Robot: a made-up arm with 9 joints. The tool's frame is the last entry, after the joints. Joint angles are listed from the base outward.
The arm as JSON. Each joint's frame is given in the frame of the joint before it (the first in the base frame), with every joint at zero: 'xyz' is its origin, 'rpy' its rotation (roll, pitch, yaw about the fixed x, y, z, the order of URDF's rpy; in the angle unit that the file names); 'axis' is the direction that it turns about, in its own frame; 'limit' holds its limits. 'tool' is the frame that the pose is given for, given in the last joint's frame.
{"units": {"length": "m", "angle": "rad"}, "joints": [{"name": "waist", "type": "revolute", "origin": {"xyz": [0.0, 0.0, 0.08], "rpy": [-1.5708, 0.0, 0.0]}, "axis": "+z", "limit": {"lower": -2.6, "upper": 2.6}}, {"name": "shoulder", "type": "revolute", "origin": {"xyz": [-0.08, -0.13, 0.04], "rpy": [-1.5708, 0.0, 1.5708]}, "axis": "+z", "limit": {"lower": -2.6, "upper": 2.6}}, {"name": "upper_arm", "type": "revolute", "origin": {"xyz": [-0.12, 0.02, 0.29], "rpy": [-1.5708, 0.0, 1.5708]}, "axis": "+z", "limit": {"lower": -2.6, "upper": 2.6}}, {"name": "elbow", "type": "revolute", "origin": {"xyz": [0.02, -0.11, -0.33], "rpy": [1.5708, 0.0, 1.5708]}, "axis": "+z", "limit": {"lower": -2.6, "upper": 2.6}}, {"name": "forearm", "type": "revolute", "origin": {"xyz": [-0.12, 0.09, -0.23], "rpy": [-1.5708, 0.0, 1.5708]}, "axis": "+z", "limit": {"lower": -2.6, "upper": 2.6}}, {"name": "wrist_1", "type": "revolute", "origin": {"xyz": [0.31, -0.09, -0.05], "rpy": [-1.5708, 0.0, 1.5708]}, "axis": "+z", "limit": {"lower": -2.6, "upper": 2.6}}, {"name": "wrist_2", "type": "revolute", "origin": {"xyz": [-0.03, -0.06, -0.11], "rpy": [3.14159, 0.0, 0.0]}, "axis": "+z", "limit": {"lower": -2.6, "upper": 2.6}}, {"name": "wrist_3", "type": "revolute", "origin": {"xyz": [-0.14, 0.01, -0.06], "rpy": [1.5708, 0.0, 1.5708]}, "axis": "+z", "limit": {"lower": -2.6, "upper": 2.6}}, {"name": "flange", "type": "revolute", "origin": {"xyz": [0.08, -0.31, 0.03], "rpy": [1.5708, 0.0, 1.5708]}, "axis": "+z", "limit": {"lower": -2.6, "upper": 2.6}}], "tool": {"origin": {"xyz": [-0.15, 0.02, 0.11], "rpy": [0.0, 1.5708, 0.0]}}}
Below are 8 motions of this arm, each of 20 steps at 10 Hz.
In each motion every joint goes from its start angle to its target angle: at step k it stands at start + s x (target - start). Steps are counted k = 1, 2, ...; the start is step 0. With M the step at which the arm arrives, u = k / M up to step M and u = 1 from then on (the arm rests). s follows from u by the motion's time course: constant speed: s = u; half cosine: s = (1 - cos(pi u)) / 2; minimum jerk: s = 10 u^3 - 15 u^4 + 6 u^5.
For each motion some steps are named. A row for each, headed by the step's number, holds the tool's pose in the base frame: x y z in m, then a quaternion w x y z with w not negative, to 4 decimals.
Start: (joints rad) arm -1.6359 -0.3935 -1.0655 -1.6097 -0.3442 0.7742 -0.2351 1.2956 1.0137
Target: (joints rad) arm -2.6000 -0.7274 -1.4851 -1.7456 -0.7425 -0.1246 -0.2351 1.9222 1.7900
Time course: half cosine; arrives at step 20
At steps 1, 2, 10, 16, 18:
1: -0.3203 -0.3848 0.1268 0.5524 0.2818 0.6083 0.4954
2: -0.3144 -0.3995 0.1070 0.5520 0.2746 0.5948 0.5159
10: 0.1160 -0.5561 -0.3381 0.4106 0.0281 0.1710 0.8952
16: 0.6259 -0.3530 -0.3805 0.1238 -0.1651 -0.1910 0.9597
18: 0.6978 -0.2963 -0.3532 0.0643 -0.1886 -0.2452 0.9488

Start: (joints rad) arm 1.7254 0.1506 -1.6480 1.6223 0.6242 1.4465 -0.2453 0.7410 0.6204
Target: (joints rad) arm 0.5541 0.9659 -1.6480 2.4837 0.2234 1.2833 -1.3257 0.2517 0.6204
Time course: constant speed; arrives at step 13
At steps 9, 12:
9: 0.0658 -0.0613 -0.0981 0.4631 0.1708 -0.7932 -0.3565
12: 0.0686 -0.0499 -0.0406 0.4383 0.3471 -0.8086 -0.1833

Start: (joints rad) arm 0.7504 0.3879 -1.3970 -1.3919 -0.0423 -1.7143 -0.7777 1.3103 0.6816
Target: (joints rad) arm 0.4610 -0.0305 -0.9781 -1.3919 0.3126 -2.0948 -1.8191 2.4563 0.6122
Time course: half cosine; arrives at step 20
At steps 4, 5, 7, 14, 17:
4: -0.2706 -0.4165 0.8222 0.3386 0.4029 0.8222 0.2167
5: -0.2396 -0.4507 0.8060 0.2973 0.4178 0.8258 0.2346
7: -0.1603 -0.5292 0.7476 0.1928 0.4473 0.8283 0.2769
14: 0.1634 -0.6546 0.3268 0.2364 -0.4594 -0.7641 -0.3862
17: 0.2434 -0.6165 0.1903 0.3501 -0.4356 -0.7313 -0.3910

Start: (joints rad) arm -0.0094 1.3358 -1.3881 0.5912 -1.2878 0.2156 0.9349 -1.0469 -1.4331
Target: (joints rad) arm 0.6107 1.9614 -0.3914 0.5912 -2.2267 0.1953 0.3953 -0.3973 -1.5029
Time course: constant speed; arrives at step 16
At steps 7, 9, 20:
7: -0.3525 -0.1944 0.0298 0.4274 0.4823 -0.0621 0.7622
9: -0.3885 -0.2409 0.0717 0.4469 0.5895 0.0157 0.6727
20: -0.4786 -0.3716 0.3506 0.4732 0.8067 0.2886 0.2051

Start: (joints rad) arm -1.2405 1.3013 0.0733 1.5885 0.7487 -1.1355 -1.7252 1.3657 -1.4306
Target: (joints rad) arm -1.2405 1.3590 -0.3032 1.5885 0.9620 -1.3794 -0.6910 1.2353 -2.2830
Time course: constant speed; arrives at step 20
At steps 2, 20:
2: 0.2073 -0.3743 -0.9493 0.4780 0.1456 -0.8261 0.2606
20: 0.2111 -0.2914 -0.9943 0.4053 -0.0161 -0.9115 0.0688

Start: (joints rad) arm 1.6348 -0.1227 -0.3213 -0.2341 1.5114 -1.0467 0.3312 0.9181 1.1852
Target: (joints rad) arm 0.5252 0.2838 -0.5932 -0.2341 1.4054 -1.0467 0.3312 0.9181 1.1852
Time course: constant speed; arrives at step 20
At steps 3, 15, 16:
3: 0.6250 0.3510 0.2294 0.3661 0.0168 -0.3497 -0.8622
15: 0.3807 0.3794 0.5144 0.2645 0.2832 -0.5525 -0.7380
16: 0.3545 0.3812 0.5301 0.2509 0.3030 -0.5679 -0.7230

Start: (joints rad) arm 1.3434 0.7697 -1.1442 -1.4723 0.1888 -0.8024 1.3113 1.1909 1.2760
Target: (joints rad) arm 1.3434 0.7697 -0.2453 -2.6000 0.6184 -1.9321 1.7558 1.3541 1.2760
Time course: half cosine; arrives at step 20
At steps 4, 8, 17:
4: -0.0454 -0.6716 0.2384 0.3220 0.3677 0.3937 0.7786
8: -0.3653 -0.5513 0.0146 0.3828 0.5465 0.1577 0.7280
17: -0.8247 0.1013 0.1850 0.6718 0.6592 -0.1868 0.2816

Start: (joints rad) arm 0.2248 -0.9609 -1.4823 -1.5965 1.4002 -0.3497 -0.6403 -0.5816 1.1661
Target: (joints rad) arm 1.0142 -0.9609 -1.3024 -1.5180 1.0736 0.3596 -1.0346 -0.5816 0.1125
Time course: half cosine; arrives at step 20
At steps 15, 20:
15: -0.1871 -0.0626 0.3730 0.4799 -0.2171 0.8484 0.0529
20: -0.1279 -0.0385 0.4099 0.4201 -0.2621 0.8688 -0.0010

